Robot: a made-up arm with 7 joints.
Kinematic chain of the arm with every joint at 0, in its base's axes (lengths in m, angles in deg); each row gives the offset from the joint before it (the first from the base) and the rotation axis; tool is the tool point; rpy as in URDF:
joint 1: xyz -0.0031 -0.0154 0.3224 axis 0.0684 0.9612 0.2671
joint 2: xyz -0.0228 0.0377 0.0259 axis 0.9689 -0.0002 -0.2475
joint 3: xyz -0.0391 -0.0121 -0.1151 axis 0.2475 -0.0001 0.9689
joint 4: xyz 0.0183 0.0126 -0.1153 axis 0.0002 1 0
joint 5: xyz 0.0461 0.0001 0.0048 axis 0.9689 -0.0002 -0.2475
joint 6: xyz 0.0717 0.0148 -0.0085 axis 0.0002 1 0
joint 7: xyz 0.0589 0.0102 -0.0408 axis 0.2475 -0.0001 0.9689
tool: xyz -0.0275 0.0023 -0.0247 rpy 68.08 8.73 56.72
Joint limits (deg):
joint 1: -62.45..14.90
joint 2: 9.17..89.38
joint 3: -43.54..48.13
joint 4: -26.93..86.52
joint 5: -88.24..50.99
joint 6: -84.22..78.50
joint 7: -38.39..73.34
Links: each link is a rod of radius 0.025 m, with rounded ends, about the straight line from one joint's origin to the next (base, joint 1, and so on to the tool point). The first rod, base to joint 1, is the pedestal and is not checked.
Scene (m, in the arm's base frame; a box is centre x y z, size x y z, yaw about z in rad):
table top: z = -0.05
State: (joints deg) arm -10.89 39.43 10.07 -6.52 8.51 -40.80 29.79
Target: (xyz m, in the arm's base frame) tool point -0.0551 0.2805 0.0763
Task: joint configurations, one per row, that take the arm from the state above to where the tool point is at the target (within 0.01 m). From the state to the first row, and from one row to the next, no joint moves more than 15 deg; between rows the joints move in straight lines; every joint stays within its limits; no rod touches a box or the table.
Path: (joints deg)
1: -2.29 34.01 19.46 7.64 7.75 -35.67 28.96
2: 6.30 28.59 28.84 21.79 6.99 -30.53 28.12
3: 14.90 23.18 38.23 35.95 6.24 -25.40 27.29

